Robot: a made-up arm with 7 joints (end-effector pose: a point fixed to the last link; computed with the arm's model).
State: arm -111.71 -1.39 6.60 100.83 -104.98 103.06 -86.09
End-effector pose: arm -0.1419 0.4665 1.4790 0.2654 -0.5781 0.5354 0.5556
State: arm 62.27 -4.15 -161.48 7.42 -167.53 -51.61 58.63
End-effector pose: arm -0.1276 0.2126 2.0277 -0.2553 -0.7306 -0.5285 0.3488
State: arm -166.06 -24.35 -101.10 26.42 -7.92 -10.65 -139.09
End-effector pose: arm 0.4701 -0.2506 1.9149 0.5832 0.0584 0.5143 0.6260
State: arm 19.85 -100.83 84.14 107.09 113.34 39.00 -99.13
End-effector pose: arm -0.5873 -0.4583 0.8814 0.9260 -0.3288 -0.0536 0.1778
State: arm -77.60 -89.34 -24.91 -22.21 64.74 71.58 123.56
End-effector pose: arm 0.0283 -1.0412 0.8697 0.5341 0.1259 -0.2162 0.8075
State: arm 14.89 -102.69 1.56 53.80 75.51 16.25 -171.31
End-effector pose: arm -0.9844 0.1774 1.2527 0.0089 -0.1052 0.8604 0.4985
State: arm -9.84 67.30 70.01 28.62 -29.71 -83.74 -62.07
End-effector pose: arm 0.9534 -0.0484 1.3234 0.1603 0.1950 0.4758 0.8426
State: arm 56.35 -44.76 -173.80 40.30 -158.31 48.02 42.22
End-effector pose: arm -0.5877 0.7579 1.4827 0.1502 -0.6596 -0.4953 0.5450
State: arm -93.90 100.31 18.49 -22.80 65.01 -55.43 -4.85
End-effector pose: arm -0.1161 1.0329 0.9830 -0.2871 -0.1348 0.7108 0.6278
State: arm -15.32 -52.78 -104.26 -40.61 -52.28 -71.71 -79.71
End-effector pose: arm -0.4677 -0.5593 1.6001 0.2272 0.1656 -0.3744 0.8836
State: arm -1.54 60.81 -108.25 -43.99 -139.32 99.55 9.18
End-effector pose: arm 0.6794 -0.4067 1.2925 -0.2218 -0.2853 0.9175 0.1658
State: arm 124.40 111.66 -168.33 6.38 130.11 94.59 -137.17
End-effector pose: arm -0.4851 -0.7326 0.5515 -0.4526 0.5938 -0.3660 0.5555
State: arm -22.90 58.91 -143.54 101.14 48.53 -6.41 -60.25
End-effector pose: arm -0.0433 0.3057 1.5888 0.2279 -0.6134 -0.7100 0.2601
